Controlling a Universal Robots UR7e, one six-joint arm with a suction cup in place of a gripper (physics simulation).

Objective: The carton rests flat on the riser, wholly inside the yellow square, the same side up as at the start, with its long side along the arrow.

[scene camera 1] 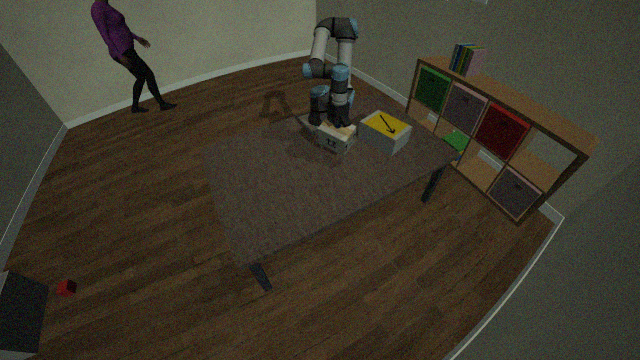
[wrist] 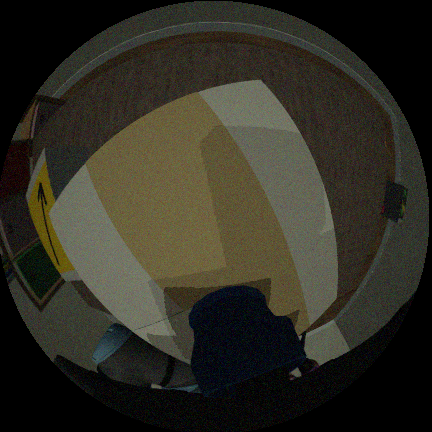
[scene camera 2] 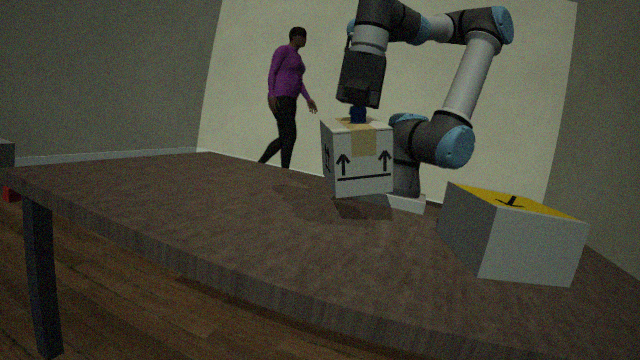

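Observation:
The white carton (scene camera 1: 331, 142) (scene camera 2: 362, 167) (wrist: 165, 200) with tan tape hangs a little above the table, left of the riser in both scene views. Its printed arrows point up in scene camera 2. My suction gripper (scene camera 2: 358, 120) (wrist: 240, 335) is on its taped top and holds it; the cup's contact is partly hidden in the wrist view. The grey-white riser (scene camera 1: 375, 140) (scene camera 2: 535, 245) stands apart on the table. Its top carries the yellow square (scene camera 1: 372, 121) (scene camera 2: 480, 193) (wrist: 57, 245) with a black arrow, pointing towards the lower right in scene camera 1.
The brown table (scene camera 1: 280, 200) (scene camera 2: 225, 215) bears the riser and the arm's base (scene camera 2: 407, 203), which is close behind the carton. A cube shelf (scene camera 1: 525, 102) stands beyond the riser. A person in purple (scene camera 1: 115, 30) (scene camera 2: 287, 72) is behind the table.

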